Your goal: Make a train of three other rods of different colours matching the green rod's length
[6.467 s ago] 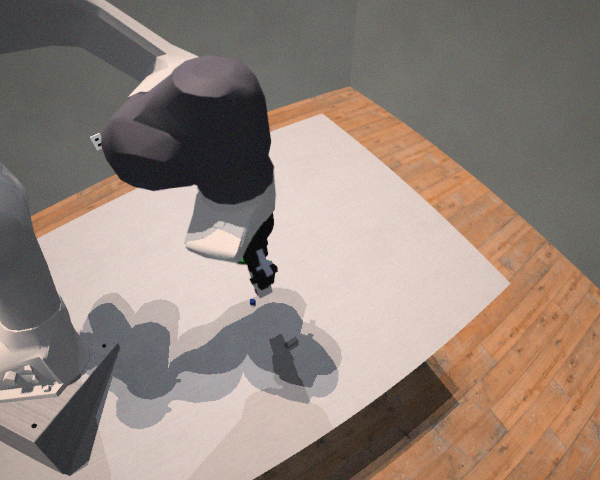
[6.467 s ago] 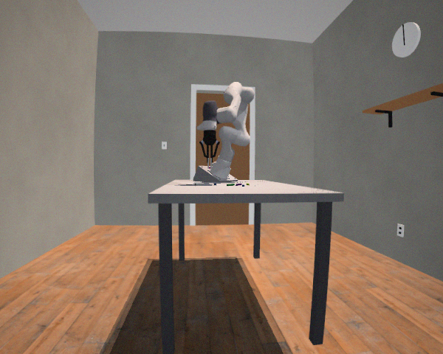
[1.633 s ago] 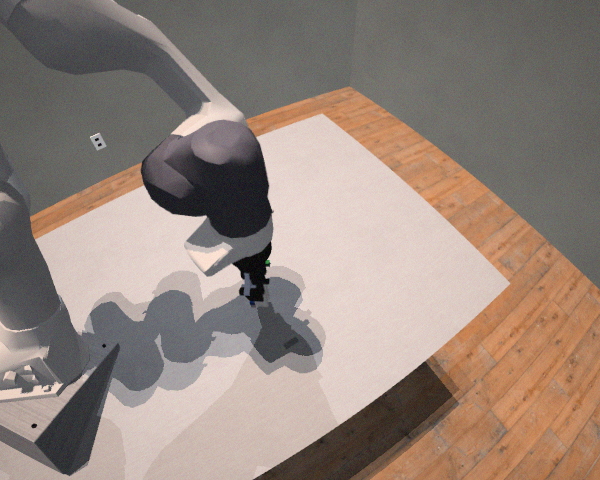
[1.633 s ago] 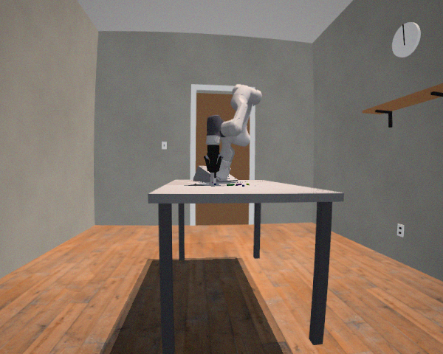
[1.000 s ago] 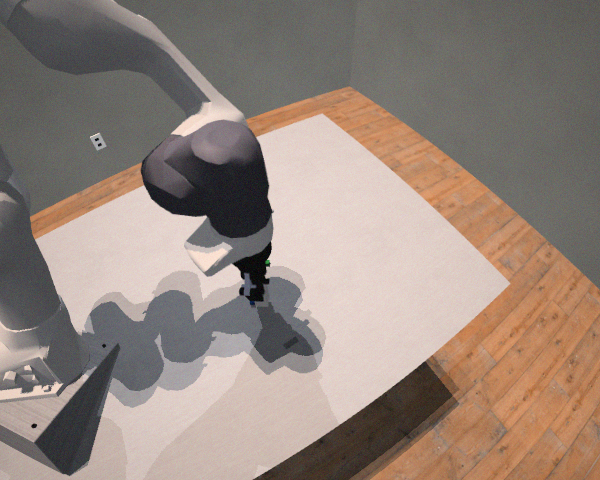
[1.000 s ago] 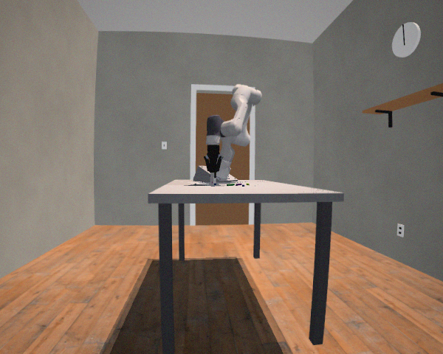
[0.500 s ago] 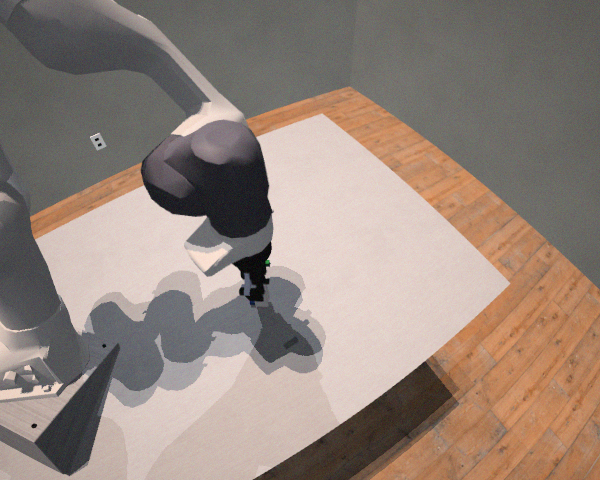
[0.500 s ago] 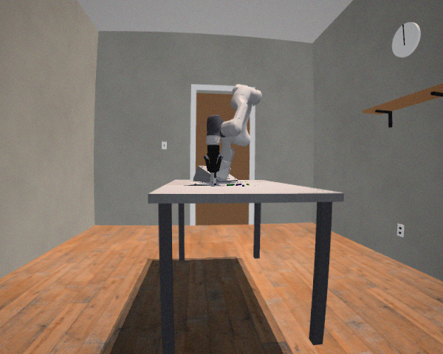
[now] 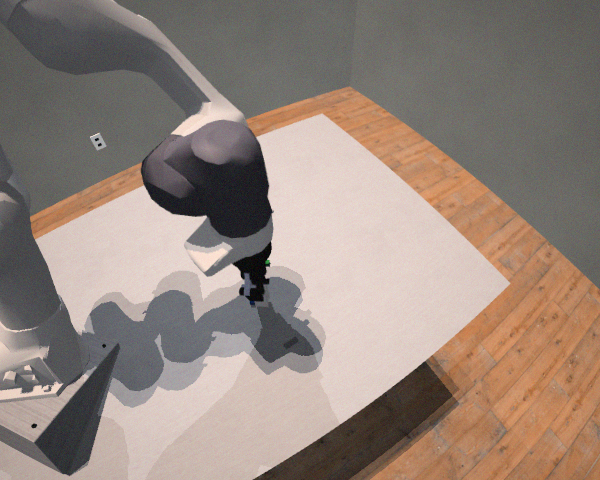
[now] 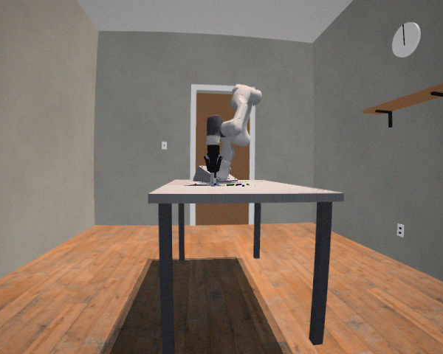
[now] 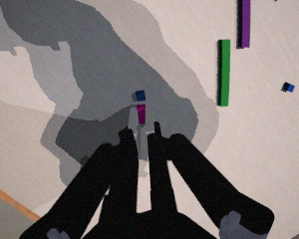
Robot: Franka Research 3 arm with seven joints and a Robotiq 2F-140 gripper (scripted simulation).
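Right now the magenta rod is 30 mm below my hand. From my hand the other things lie so: green rod 20 mm ahead, 110 mm to the left, 40 mm below; grey rod 10 mm ahead, 110 mm to the right, 40 mm below; purple rod 20 mm behind, 160 mm to the left, 40 mm below.
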